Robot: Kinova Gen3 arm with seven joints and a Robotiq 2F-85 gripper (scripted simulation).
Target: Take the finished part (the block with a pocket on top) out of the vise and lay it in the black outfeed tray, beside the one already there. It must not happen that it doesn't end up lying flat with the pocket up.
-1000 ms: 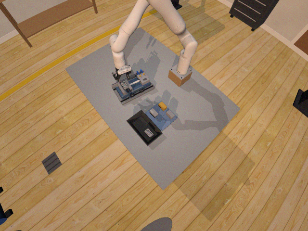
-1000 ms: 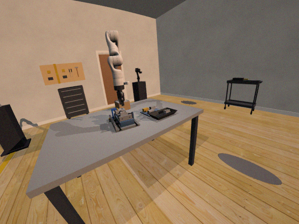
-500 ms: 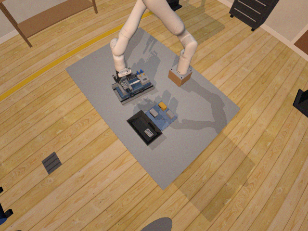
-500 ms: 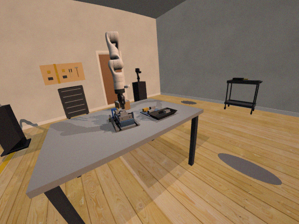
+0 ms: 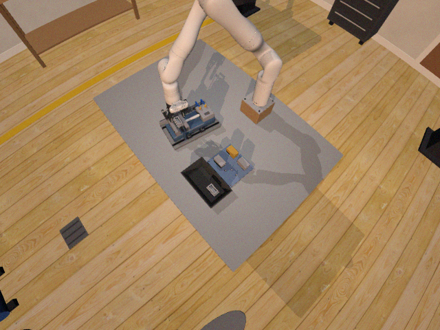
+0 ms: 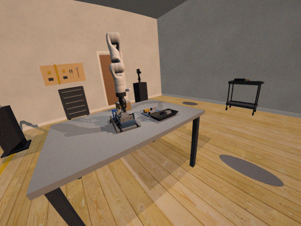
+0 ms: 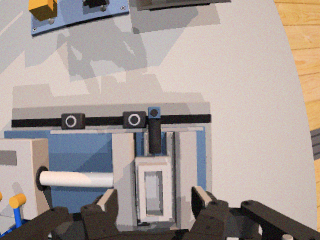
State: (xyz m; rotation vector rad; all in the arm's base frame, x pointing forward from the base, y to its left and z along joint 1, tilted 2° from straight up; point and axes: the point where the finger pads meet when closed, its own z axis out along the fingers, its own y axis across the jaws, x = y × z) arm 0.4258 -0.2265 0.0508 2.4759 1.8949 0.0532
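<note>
Right now my hand is 8 cm past the screw rod, 6 cm above it and 3 cm to the right of it. Round my hand: blank: 30 cm to the left, 12 cm below, 1 cm behind; then blue fixture plate: 35 cm to the left, 14 cm below, 4 cm behind; then orange block: 31 cm to the left, 12 cm below, 10 cm behind.
</note>
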